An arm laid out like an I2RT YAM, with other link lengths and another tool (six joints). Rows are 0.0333 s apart.
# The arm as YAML. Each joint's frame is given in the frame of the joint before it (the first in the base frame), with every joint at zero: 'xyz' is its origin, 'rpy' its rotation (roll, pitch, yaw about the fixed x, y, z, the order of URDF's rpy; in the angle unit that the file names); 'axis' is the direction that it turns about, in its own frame. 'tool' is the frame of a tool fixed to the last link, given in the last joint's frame.
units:
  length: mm
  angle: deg
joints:
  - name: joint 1
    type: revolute
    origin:
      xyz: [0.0, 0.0, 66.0]
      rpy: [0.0, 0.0, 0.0]
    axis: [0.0, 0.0, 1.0]
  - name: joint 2
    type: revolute
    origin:
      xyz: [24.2, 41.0, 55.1]
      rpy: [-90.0, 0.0, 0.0]
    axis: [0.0, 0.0, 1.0]
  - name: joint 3
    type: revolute
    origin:
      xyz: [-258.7, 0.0, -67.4]
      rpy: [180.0, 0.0, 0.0]
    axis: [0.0, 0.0, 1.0]
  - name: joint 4
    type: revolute
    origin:
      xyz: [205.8, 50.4, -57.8]
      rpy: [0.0, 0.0, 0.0]
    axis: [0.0, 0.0, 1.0]
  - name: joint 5
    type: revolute
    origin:
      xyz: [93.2, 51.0, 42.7]
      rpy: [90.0, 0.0, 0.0]
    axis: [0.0, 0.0, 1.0]
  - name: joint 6
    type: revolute
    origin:
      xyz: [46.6, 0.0, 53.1]
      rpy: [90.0, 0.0, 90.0]
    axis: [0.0, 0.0, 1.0]
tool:
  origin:
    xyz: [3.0, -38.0, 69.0]
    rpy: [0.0, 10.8, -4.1]
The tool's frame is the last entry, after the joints.
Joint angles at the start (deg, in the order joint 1, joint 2, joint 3, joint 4, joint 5, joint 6): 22.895 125.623 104.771 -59.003 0.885 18.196
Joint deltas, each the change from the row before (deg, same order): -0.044 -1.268 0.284 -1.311 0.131 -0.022; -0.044 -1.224 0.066 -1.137 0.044 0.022; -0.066 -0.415 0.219 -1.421 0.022 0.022; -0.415 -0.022 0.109 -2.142 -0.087 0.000; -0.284 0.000 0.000 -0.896 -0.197 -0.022; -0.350 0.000 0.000 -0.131 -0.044 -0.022; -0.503 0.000 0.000 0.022 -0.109 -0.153; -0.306 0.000 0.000 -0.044 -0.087 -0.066; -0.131 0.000 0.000 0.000 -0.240 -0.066; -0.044 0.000 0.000 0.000 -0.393 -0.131
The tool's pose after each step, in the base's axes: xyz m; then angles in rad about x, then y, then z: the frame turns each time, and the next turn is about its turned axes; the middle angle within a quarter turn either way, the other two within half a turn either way. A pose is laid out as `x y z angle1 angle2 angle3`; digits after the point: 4 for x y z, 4 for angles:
0.4267 0.1494 0.1151 3.0061 0.2000 1.4499
0.4235 0.1475 0.1231 3.0062 0.2025 1.4516
0.4198 0.1454 0.1255 3.0006 0.1899 1.4514
0.4142 0.1398 0.1238 2.9882 0.1562 1.4535
0.4118 0.1369 0.1228 2.9851 0.1400 1.4552
0.4122 0.1343 0.1226 2.9842 0.1368 1.4605
0.4134 0.1311 0.1226 2.9850 0.1356 1.4663
0.4138 0.1290 0.1226 2.9855 0.1338 1.4701
0.4140 0.1286 0.1225 2.9892 0.1322 1.4706
0.4138 0.1291 0.1224 2.9957 0.1303 1.4679

